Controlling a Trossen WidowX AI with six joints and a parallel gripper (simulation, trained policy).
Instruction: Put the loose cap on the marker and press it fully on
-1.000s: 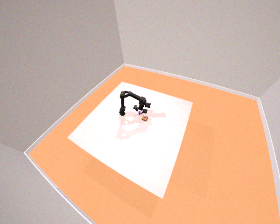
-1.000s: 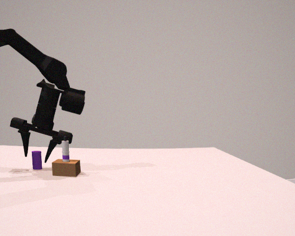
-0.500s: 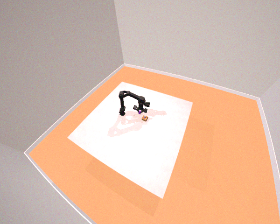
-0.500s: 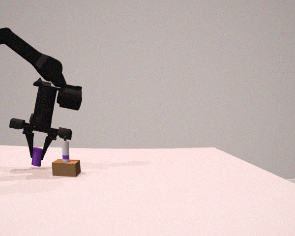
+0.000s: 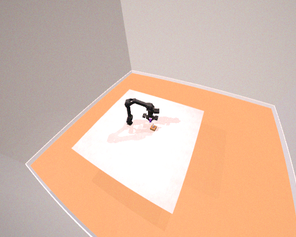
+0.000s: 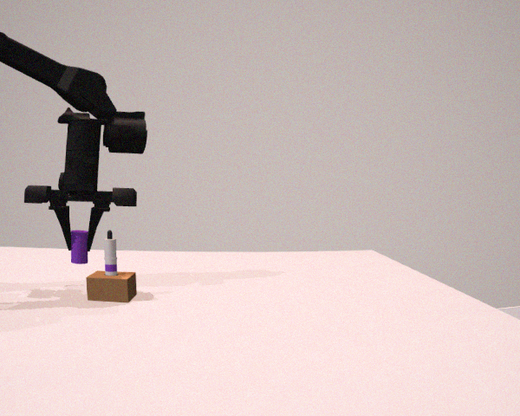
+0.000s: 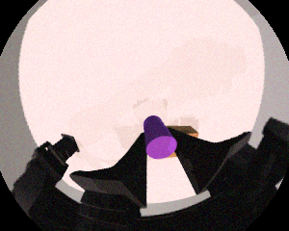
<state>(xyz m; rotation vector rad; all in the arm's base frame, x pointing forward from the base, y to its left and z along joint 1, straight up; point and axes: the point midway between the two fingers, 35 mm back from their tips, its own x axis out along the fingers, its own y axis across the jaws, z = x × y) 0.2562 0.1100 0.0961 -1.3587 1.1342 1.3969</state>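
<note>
Right now my gripper tip is 7 cm short of the brown holder block, 5 cm to the left of it and 4 cm above it. Round my gripper tip: purple cap: 1 cm above.
</note>
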